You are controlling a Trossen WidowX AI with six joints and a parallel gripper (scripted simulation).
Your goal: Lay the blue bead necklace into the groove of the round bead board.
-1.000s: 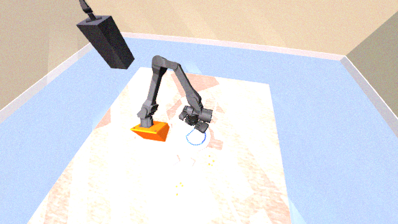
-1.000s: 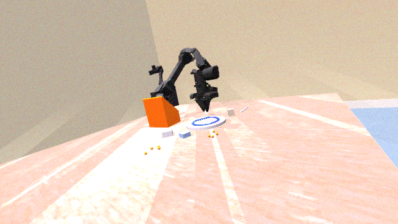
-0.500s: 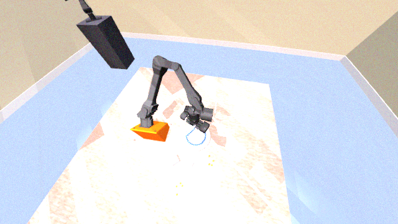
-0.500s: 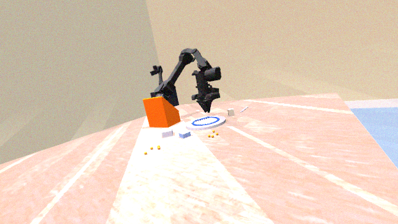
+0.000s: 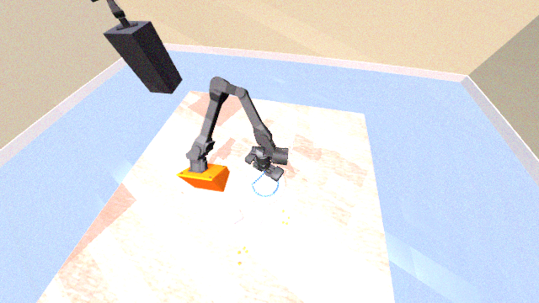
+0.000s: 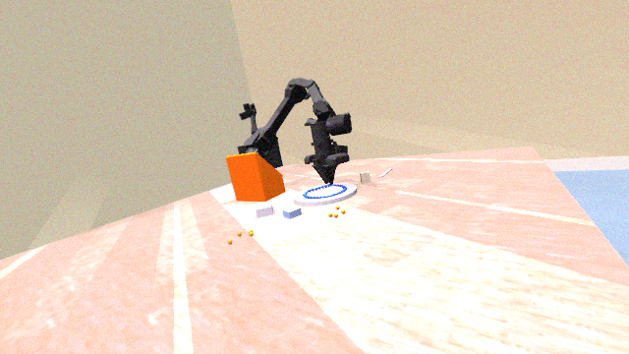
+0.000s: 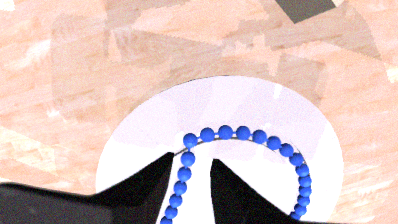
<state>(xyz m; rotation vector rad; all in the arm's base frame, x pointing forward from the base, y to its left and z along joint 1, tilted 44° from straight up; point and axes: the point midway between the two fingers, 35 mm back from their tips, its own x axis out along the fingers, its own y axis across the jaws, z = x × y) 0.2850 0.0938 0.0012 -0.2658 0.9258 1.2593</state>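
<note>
My gripper tip is now 1 cm short of the round white bead board, 5 cm to the left of it and 1 cm above it. From my gripper tip the other things lie so: white block (9 cm behind, 22 cm to the right, 1 cm below); light blue cube (1 cm ahead, 22 cm to the right, 1 cm below); beige cube (10 cm ahead, 8 cm to the left).
</note>
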